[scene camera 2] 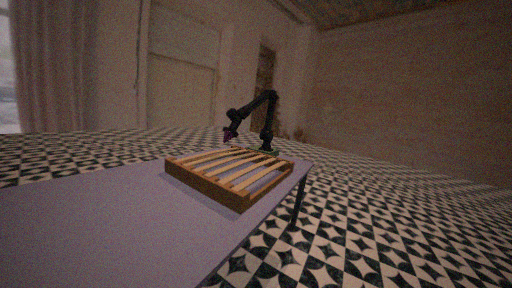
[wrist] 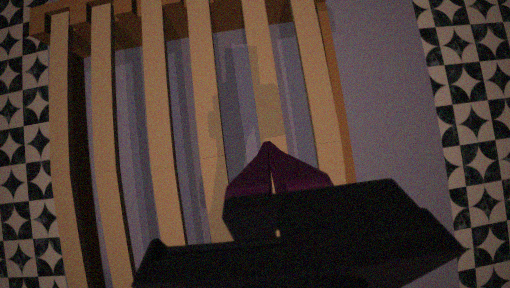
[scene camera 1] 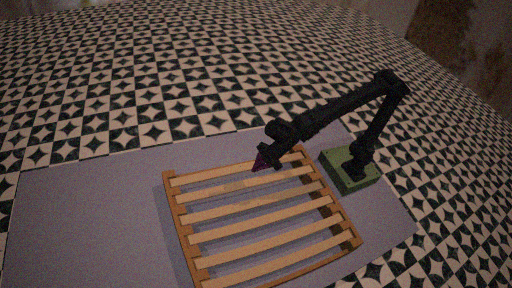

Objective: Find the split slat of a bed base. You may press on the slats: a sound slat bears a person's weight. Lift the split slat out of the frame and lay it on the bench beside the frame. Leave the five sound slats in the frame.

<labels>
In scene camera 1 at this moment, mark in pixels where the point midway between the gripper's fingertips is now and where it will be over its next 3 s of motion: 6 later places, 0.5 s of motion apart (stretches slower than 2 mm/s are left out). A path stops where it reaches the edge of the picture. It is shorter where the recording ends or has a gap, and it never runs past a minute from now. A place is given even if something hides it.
My gripper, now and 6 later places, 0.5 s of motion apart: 252, 171; 254, 174; 245, 187; 247, 182; 252, 153; 245, 161; 239, 165
</labels>
